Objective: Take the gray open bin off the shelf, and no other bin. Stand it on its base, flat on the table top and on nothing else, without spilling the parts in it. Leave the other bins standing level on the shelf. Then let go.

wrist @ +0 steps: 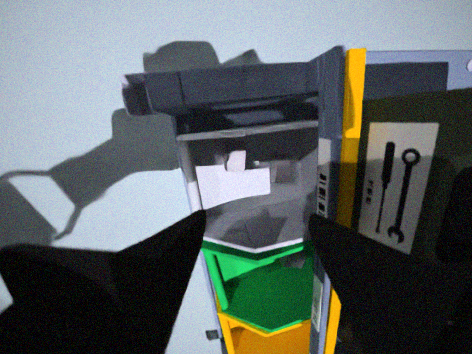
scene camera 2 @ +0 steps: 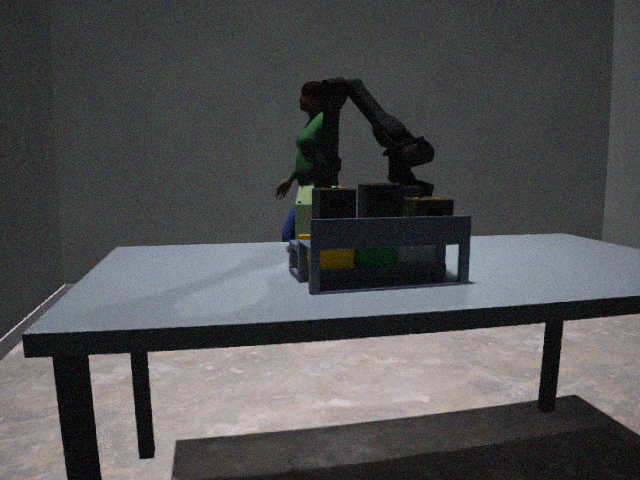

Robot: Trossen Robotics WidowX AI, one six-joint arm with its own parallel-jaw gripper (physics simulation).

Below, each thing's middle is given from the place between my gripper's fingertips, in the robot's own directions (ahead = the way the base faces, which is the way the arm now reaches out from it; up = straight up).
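Scene:
My gripper is 2 cm below the tool label [wrist: 422,137], 2 cm to the right of it and 7 cm short of it. Counting from my gripper, I find the gray open bin [wrist: 245,210] 7 cm below it and 1 cm ahead of it. The green bin [scene camera 2: 369,257] is 7 cm below my gripper as well, though 3 cm ahead of it and 10 cm to the right of it. And there is the yellow bin [scene camera 2: 329,259], 7 cm below my gripper, 5 cm ahead of it and 21 cm to the right of it. Going by their middles, of the things named here the yellow bin is the farthest from my gripper.

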